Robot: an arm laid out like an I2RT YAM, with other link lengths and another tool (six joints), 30 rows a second.
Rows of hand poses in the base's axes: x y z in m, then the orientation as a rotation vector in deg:
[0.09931 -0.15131 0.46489 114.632 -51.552 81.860]
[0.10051 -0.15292 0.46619 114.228 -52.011 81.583]
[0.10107 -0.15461 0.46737 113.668 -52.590 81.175]
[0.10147 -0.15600 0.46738 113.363 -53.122 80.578]
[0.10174 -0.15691 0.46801 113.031 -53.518 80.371]
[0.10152 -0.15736 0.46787 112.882 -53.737 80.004]
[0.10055 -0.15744 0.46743 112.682 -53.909 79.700]
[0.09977 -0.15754 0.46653 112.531 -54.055 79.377]
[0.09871 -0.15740 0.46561 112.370 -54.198 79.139]
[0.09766 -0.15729 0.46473 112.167 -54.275 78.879]
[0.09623 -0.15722 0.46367 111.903 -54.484 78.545]
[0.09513 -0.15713 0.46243 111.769 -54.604 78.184]
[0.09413 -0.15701 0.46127 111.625 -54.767 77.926]
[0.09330 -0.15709 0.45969 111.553 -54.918 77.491]
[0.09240 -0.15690 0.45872 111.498 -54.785 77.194]
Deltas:
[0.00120 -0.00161 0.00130 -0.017 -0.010 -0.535]
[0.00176 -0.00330 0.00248 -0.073 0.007 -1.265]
[0.00216 -0.00469 0.00249 -0.003 0.214 -1.910]
[0.00243 -0.00560 0.00312 0.003 0.183 -2.348]
[0.00221 -0.00605 0.00298 0.008 0.348 -2.679]
[0.00124 -0.00613 0.00254 -0.043 0.474 -2.995]
[0.00046 -0.00623 0.00164 -0.079 0.629 -3.281]
[-0.00060 -0.00609 0.00072 -0.116 0.724 -3.534]
[-0.00165 -0.00598 -0.00016 -0.222 0.846 -3.796]
[-0.00308 -0.00591 -0.00122 -0.292 0.969 -4.178]
[-0.00418 -0.00582 -0.00246 -0.333 1.162 -4.460]
[-0.00518 -0.00570 -0.00362 -0.345 1.268 -4.720]
[-0.00601 -0.00578 -0.00520 -0.330 1.514 -5.010]
[-0.00691 -0.00559 -0.00617 -0.470 1.752 -5.120]

